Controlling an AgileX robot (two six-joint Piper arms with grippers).
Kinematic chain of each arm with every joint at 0, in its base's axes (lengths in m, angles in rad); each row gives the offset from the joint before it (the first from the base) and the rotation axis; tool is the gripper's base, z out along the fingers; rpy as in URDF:
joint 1: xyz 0 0 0.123 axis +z
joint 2: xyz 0 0 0 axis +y
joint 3: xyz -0.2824 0 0.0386 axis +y
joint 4: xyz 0.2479 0 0.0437 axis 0.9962 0 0.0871
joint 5: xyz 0 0 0 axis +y
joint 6: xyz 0.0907 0 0.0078 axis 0.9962 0 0.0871
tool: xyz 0 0 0 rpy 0 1.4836 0
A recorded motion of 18 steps. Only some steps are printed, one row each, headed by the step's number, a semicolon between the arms.
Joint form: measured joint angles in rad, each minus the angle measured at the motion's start. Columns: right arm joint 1, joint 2, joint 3, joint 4, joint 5, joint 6; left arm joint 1, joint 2, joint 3, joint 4, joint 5, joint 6.
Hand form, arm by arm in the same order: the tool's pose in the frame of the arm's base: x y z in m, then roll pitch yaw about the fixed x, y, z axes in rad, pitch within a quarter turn. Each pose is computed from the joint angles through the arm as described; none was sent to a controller.
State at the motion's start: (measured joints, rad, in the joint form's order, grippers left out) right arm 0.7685 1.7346 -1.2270 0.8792 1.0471 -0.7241; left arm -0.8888 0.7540 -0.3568 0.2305 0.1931 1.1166
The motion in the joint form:
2: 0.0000 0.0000 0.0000 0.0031 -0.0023 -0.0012; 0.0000 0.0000 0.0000 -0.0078 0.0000 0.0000
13: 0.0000 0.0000 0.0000 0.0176 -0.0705 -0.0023; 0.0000 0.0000 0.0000 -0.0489 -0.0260 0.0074
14: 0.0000 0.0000 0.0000 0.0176 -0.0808 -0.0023; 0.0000 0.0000 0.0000 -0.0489 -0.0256 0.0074
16: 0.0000 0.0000 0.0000 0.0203 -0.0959 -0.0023; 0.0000 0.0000 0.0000 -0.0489 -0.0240 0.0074
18: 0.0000 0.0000 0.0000 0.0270 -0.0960 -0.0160; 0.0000 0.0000 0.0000 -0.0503 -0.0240 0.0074
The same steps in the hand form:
2: 0.2045 0.2823 0.2487 2.4641 0.4350 -2.2277; 0.0950 -0.1108 0.2453 2.0783 0.1863 0.8329
13: 0.2101 0.2851 0.2492 2.4796 0.4773 -2.2744; 0.0948 -0.1123 0.2472 2.0581 0.2239 0.8329
14: 0.2110 0.2854 0.2492 2.4840 0.4834 -2.2797; 0.0948 -0.1123 0.2471 2.0585 0.2238 0.8331
16: 0.2122 0.2860 0.2494 2.4876 0.4926 -2.2899; 0.0947 -0.1123 0.2470 2.0601 0.2235 0.8337
18: 0.2121 0.2863 0.2497 2.4866 0.5015 -2.2836; 0.0947 -0.1123 0.2470 2.0603 0.2248 0.8342

